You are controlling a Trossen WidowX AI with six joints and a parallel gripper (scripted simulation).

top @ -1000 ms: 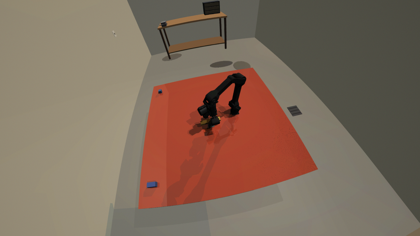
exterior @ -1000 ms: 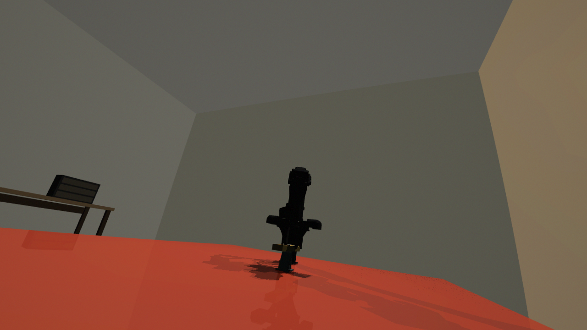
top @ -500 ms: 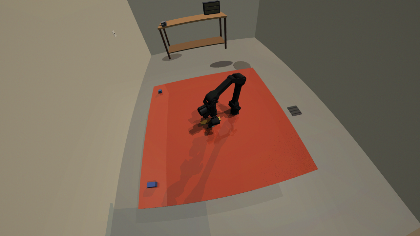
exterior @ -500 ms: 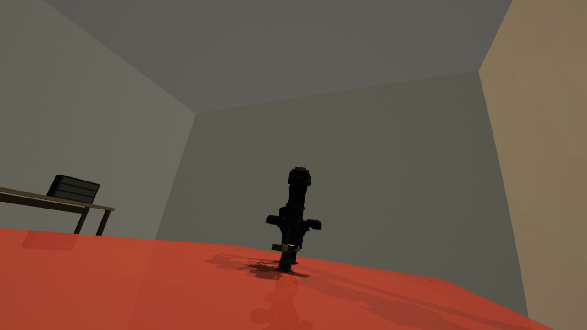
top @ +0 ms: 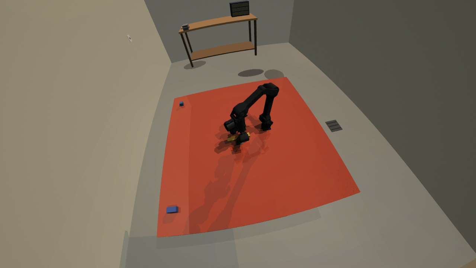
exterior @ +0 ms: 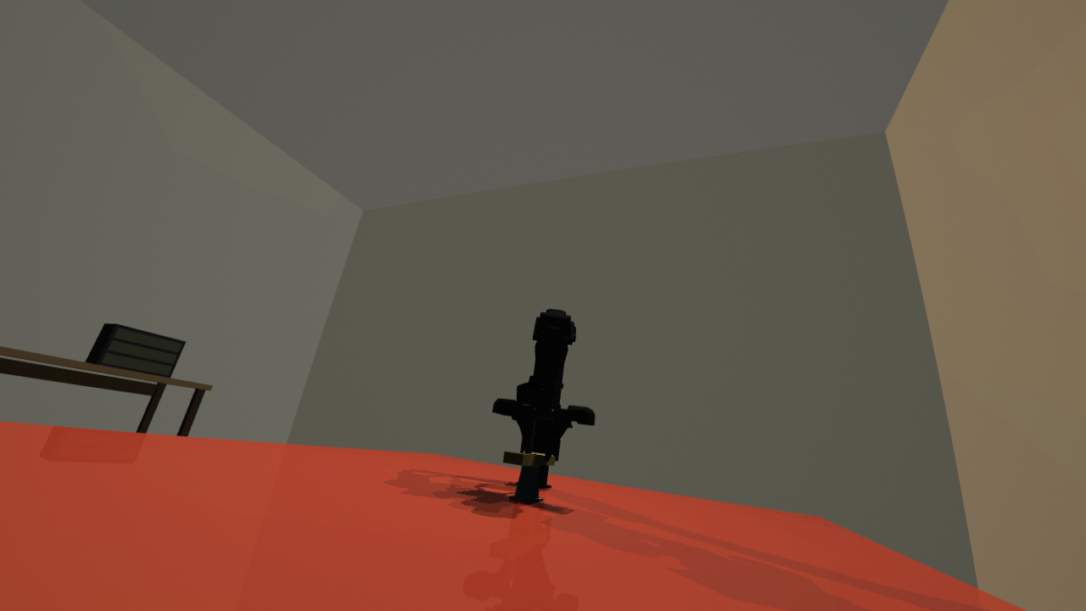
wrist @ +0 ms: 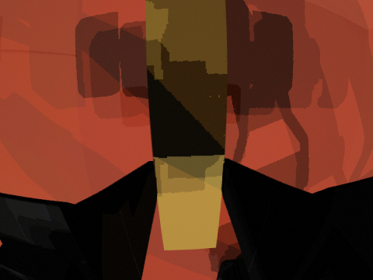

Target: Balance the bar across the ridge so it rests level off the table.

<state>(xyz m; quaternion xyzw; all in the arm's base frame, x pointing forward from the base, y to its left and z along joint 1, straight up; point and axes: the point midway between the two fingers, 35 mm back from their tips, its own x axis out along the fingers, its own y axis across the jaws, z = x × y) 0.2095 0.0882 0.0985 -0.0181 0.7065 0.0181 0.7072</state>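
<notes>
My gripper tip is now 3 cm short of the yellow bar. The rest, counted from my gripper tip: blue cube (53 cm ahead, 59 cm to the right, 5 cm below).
</notes>
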